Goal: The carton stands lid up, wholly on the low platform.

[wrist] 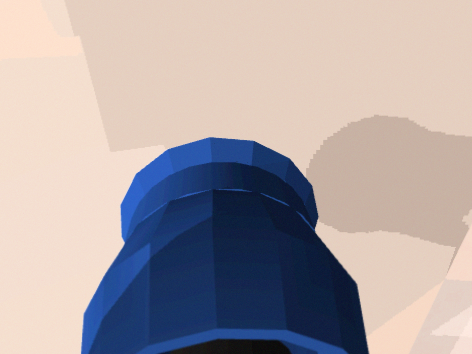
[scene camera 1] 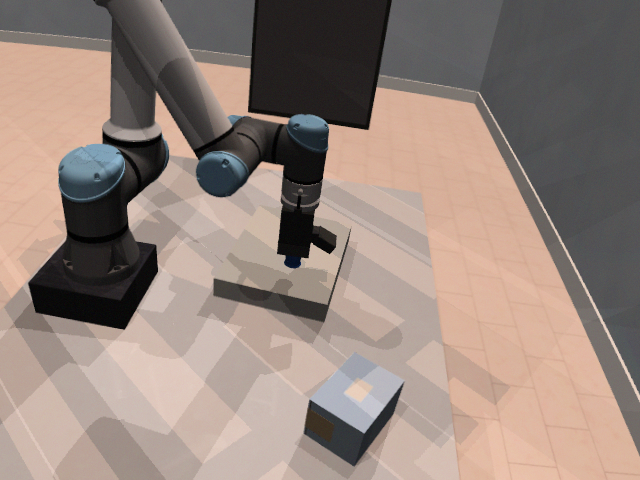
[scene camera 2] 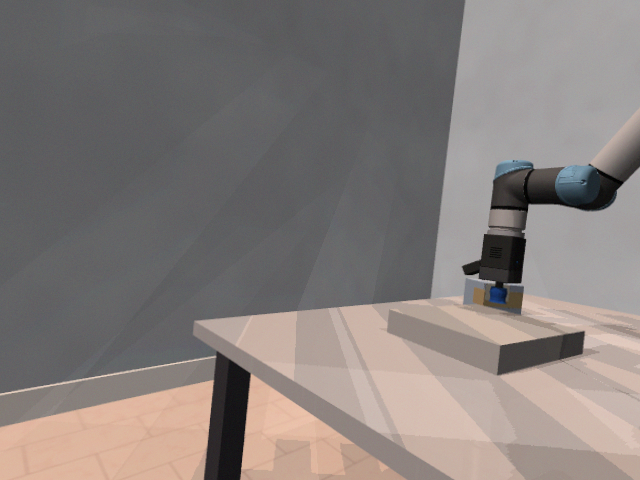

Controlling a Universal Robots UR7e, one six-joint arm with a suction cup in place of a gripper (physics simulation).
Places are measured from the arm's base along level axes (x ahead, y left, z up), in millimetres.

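Where they show: hand, its tool point: [wrist: 220,227] [scene camera 1: 292,262] [scene camera 2: 497,302]; arm's base, origin of its link: [scene camera 1: 102,262].
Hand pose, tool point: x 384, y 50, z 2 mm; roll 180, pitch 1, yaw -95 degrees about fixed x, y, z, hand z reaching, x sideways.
Each offset is from my tool point to the top centre of the thing.
The blue-grey carton @(dx +107, dy -339, dz +13 mm) [scene camera 1: 356,405] [scene camera 2: 477,296] stands on the table, off the platform, at the front right in scene camera 1. A pale square marks its top, and a brown patch shows on one side. In scene camera 2 it is partly hidden behind my suction cup, with brown patches on the facing side. Which face is the lid I cannot tell. The low beige platform @(dx -6, dy +92, dz -28 mm) [scene camera 1: 268,300] [scene camera 2: 444,335] [wrist: 260,75] lies flat and bears no carton. My blue suction cup [scene camera 1: 292,263] [scene camera 2: 497,299] [wrist: 220,200] points down, low over the platform, with nothing on it; any gap is unclear.
The black arm base [scene camera 1: 77,304] stands left of the platform in scene camera 1. A dark upright panel [scene camera 1: 317,62] stands behind the arm. The table's right edge runs close beside the carton. Grey walls [scene camera 1: 568,129] [scene camera 2: 232,180] stand beyond the table.
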